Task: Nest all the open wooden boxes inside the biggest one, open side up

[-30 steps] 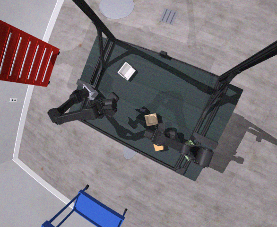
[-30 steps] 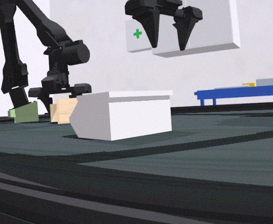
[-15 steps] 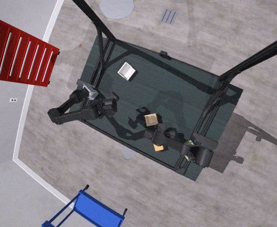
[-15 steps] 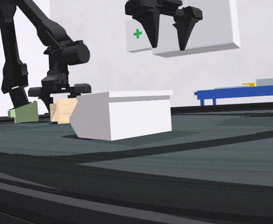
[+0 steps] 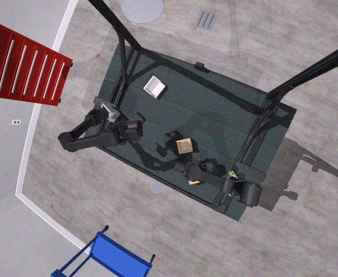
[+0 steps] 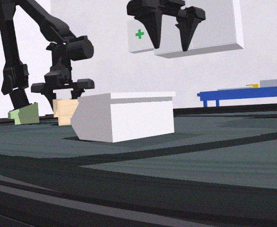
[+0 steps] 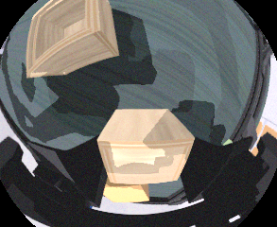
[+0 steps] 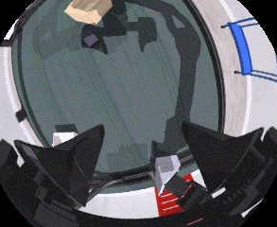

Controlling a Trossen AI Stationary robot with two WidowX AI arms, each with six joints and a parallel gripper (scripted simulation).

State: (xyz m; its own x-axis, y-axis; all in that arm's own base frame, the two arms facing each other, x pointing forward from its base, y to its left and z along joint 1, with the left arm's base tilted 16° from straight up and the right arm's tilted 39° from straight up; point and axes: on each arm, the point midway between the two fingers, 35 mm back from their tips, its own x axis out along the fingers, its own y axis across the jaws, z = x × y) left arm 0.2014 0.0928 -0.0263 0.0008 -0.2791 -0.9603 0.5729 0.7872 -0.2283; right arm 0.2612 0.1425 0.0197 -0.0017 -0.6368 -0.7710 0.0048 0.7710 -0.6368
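Right now the orange block is 80 mm ahead of my left hand, 20 mm to the left of it and 30 mm below it. Also, from my left hand: white bin (290 mm behind, 450 mm to the right, 30 mm below); then dark purple block (80 mm behind, 210 mm to the right, 50 mm below).
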